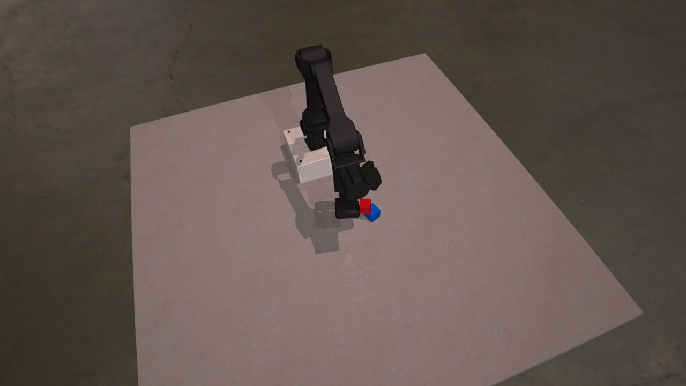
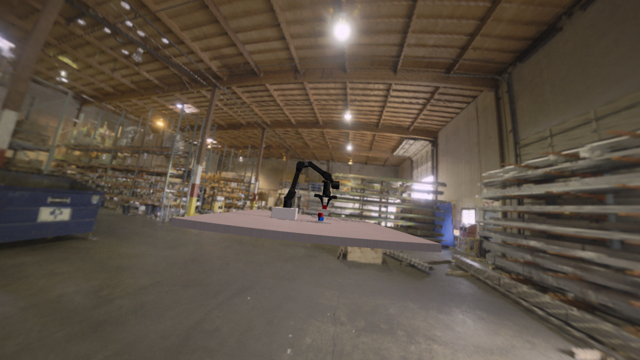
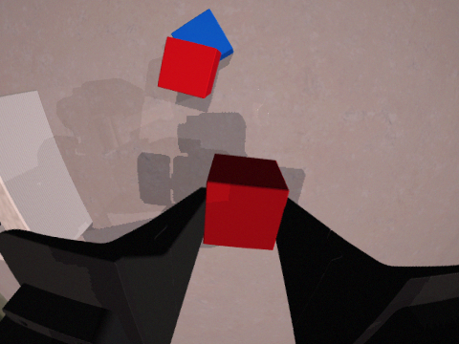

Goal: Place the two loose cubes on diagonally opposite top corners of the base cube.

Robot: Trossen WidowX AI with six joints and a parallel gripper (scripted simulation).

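Right now my gripper tip is 2 cm past the red cube, 7 cm to the right of it and 7 cm above it. The rest, counted from my gripper tip: blue cube 1 cm behind, 9 cm to the left, 10 cm below.
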